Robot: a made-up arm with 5 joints.
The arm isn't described. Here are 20 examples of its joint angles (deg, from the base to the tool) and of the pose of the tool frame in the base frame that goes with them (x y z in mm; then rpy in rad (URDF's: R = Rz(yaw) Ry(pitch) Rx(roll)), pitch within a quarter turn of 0, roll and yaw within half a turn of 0).
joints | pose
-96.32 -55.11 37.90 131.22 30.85 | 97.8 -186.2 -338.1 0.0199 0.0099 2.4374
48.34 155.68 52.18 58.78 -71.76 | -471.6 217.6 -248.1 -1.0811 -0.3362 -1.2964
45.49 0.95 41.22 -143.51 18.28 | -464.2 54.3 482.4 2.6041 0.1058 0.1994
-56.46 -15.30 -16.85 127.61 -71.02 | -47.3 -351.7 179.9 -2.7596 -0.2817 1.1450
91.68 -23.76 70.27 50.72 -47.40 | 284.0 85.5 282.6 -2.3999 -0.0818 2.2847
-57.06 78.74 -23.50 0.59 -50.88 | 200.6 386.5 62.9 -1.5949 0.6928 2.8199
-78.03 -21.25 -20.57 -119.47 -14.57 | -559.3 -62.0 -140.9 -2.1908 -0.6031 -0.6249
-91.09 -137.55 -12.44 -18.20 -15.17 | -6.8 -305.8 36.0 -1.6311 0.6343 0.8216
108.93 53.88 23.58 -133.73 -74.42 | 234.2 80.7 523.7 2.1519 1.1382 -0.9235
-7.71 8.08 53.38 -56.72 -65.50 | -526.4 389.5 -124.7 -1.2396 0.3841 -1.5239
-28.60 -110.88 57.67 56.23 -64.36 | -130.7 -325.1 -119.6 1.6524 -0.8796 2.5086
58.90 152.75 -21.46 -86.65 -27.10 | -653.8 141.9 24.5 0.9075 -0.0459 0.9737
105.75 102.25 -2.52 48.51 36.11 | -182.8 468.8 -147.9 1.0818 -1.2622 0.1606
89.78 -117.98 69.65 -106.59 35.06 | 38.4 154.9 529.9 2.2946 0.3834 -2.3037
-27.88 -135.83 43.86 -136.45 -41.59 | -530.8 303.6 -305.7 -0.0628 0.2596 -0.0333
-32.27 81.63 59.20 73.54 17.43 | -477.3 441.9 151.2 -1.3725 0.9139 -1.6313
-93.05 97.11 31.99 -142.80 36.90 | -54.5 328.0 -424.7 -0.1518 -1.2165 0.8133
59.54 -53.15 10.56 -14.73 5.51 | 200.6 -30.1 279.5 1.8261 -0.1857 -2.6549
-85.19 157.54 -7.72 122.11 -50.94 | 8.0 509.6 298.9 2.2671 -0.1030 -1.3929
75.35 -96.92 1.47 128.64 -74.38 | -511.3 -139.6 -170.3 -0.6190 0.2822 0.4005
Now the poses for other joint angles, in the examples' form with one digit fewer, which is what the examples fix.
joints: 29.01 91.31 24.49 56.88 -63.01
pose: -29 497 -104 -0.894 0.361 -2.454
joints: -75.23 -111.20 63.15 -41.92 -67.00
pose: -523 77 -213 0.734 -0.031 1.137
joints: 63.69 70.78 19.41 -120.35 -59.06
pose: -267 186 616 2.585 0.297 -0.171
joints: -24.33 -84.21 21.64 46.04 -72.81
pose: -11 -236 250 2.420 -0.289 2.396
